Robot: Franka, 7 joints.
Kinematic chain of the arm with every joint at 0, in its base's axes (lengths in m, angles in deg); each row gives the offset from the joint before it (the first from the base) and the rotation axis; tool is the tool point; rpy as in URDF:
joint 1: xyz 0 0 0.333 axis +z
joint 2: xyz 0 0 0 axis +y
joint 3: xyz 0 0 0.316 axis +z
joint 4: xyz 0.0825 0 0 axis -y
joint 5: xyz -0.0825 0 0.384 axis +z
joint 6: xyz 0 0 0 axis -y
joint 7: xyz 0.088 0 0 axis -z
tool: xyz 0 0 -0.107 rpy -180 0 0
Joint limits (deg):
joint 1: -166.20..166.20
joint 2: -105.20..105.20
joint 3: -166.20..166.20
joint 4: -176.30..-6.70
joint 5: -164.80..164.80
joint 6: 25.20..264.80
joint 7: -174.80..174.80
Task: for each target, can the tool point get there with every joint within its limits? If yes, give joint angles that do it. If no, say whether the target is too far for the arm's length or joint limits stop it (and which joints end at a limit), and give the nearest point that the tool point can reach.
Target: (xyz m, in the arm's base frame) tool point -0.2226 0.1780 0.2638
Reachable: yes | joints 44.60 -16.90 85.09 -148.60 34.70 65.42 122.91
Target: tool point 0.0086 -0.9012 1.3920
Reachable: no: too far | nearest point 0.0053 -0.5560 0.9863 | short by 0.533 m
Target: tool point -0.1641 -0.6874 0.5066
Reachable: yes | joints 100.56 -44.25 124.61 -57.08 65.28 71.17 82.30
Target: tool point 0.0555 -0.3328 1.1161
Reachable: yes | joints 134.88 -21.04 78.94 -29.06 -11.32 170.24 -29.19
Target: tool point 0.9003 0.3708 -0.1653
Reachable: no: too far | nearest point 0.7061 0.2908 -0.0578 | short by 0.236 m
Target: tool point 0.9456 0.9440 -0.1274
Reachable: no: too far | nearest point 0.5740 0.5730 0.0535 | short by 0.555 m
